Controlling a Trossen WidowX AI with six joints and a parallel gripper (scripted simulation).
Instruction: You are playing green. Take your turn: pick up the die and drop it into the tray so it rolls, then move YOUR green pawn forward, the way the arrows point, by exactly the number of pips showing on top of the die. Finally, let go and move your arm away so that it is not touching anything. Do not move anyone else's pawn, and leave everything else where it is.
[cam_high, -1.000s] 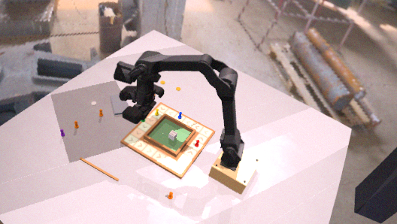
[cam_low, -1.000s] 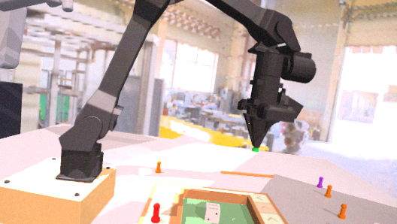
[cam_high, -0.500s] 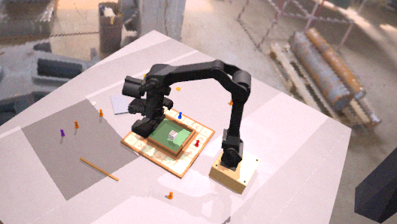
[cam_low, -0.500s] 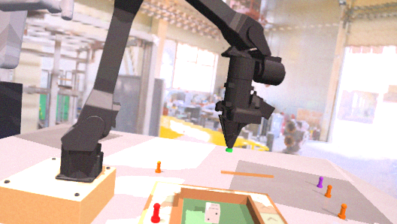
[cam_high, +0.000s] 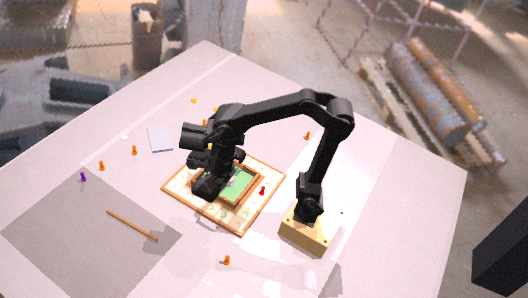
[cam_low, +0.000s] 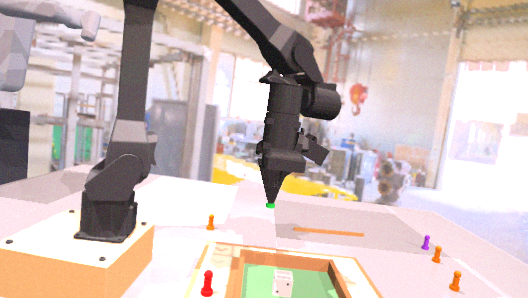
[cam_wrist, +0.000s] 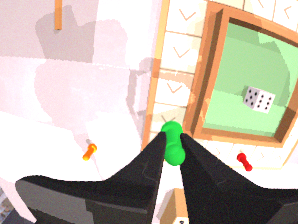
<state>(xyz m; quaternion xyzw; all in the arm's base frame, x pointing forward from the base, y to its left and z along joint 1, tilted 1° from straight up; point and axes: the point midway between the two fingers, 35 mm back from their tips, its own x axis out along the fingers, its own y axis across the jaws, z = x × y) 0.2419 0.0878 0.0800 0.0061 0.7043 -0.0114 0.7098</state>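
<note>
Right now my gripper tip is 9 cm past the red pawn, 14 cm to the left of it and 8 cm above it. From my gripper tip the other things lie so: white die 1 cm ahead, 12 cm to the right, 8 cm below; yellow pawn 13 cm ahead, 20 cm to the right, 8 cm below; green pawn 1 cm above.
</note>
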